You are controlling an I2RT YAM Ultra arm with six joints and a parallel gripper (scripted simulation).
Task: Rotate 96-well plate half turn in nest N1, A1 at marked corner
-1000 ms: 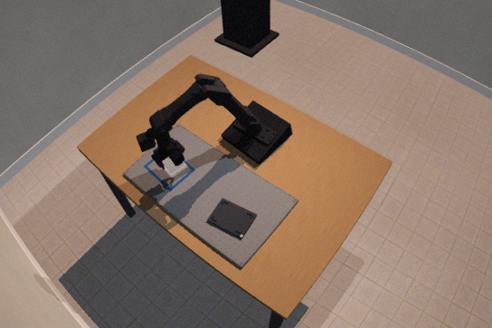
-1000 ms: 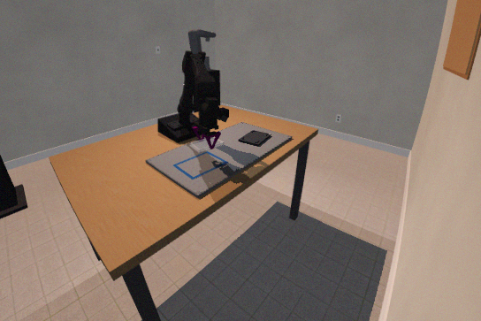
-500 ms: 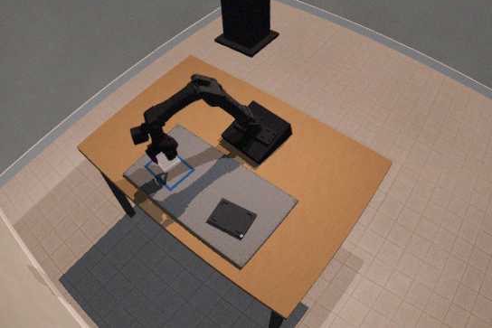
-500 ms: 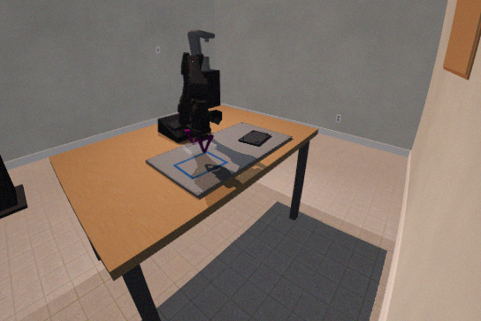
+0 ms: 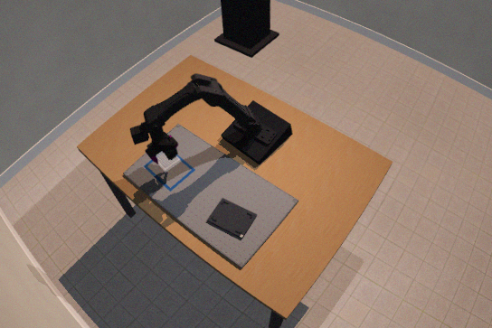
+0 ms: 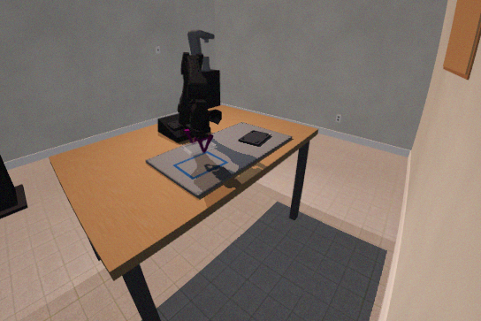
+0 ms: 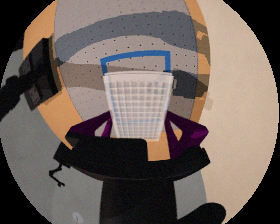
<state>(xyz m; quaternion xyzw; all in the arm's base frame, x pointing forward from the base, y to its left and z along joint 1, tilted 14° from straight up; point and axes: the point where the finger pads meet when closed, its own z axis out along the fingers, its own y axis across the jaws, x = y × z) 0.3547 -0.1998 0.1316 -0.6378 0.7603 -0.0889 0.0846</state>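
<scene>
Now: hand right at the white 96-well plate. The rest, counted from my hand: white A1 label: 47 cm to the left, 7 cm below, 6 cm ahead; dark plate nest N1: 38 cm to the left, 8 cm below, 2 cm ahead.
</scene>
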